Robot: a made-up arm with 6 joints. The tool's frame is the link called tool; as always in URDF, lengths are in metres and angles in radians.
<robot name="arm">
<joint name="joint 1" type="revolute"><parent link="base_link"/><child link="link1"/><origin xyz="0 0 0.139"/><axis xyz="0 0 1"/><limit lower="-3.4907" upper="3.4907"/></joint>
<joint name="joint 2" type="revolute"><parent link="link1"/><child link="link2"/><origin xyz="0 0 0"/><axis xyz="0 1 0"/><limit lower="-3.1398" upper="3.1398"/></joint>
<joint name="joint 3" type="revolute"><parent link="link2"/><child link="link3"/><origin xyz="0 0 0.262"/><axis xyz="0 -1 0"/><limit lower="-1.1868" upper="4.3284"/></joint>
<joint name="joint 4" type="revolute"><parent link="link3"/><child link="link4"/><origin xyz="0 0 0"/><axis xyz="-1 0 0"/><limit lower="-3.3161" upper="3.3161"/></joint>
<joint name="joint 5" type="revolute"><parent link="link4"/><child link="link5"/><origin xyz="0.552 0 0"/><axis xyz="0 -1 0"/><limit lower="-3.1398" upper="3.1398"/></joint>
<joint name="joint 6" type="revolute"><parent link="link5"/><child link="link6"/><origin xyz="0 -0.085 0"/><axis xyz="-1 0 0"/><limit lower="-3.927" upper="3.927"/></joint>
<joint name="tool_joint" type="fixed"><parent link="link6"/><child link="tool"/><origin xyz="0 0 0"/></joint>
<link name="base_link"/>
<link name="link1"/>
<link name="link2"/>
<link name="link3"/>
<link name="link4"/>
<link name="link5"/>
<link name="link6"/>
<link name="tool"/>
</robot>
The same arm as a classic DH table. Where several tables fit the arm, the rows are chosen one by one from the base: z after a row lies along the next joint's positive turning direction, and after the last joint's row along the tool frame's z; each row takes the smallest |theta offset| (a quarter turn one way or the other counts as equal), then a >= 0, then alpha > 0; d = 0 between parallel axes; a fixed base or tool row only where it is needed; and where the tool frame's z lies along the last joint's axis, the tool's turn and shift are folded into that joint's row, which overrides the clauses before.
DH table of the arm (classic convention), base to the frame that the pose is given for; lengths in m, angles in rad. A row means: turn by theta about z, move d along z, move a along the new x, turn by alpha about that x. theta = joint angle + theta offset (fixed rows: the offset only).
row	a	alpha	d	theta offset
joint 1	0.0000	-1.5708	0.1390	0.0000
joint 2	0.2620	3.1416	0.0000	-1.5708
joint 3	0.0000	-1.5708	0.0000	0.0000
joint 4	0.0000	1.5708	-0.5520	0.0000
joint 5	0.0000	-1.5708	0.0850	0.0000
joint 6	0.0000	1.5708	0.0000	1.5708
tool (fixed)	0.0000	0.0000	0.0000	-1.5708
Joint limits (rad, base to tool): -3.4907..3.4907 -3.1398..3.1398 -1.1868..4.3284 -3.3161..3.3161 -3.1398..3.1398 -3.9270..3.9270

